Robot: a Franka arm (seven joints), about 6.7 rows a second.
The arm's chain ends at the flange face. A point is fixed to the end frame.
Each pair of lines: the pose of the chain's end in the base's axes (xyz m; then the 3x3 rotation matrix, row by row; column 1 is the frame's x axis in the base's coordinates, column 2 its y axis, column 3 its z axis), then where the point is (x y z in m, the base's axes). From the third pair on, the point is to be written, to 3 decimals.
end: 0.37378 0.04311 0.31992; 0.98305 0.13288 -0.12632; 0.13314 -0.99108 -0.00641; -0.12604 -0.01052 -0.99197
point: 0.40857 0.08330 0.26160
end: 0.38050 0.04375 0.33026; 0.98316 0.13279 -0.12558; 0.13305 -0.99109 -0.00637; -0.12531 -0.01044 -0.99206
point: 0.41533 0.08394 0.27197
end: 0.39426 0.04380 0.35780; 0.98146 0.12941 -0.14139; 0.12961 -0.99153 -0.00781; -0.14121 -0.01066 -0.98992
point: 0.428 0.084 0.299
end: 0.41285 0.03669 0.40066; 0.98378 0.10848 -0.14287; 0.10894 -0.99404 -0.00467; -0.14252 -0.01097 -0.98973
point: 0.448 0.076 0.342
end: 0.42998 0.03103 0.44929; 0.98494 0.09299 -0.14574; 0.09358 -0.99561 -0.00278; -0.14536 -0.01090 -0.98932
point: 0.465 0.070 0.390
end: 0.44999 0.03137 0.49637; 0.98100 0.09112 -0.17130; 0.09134 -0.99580 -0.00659; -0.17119 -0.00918 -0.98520
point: 0.484 0.070 0.436
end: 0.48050 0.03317 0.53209; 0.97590 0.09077 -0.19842; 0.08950 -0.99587 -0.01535; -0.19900 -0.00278 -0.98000
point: 0.513 0.071 0.471
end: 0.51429 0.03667 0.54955; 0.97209 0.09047 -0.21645; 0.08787 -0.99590 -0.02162; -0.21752 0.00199 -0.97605
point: 0.545 0.074 0.487
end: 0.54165 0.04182 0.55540; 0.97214 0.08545 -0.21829; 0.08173 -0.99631 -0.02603; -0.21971 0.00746 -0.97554
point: 0.573 0.079 0.493
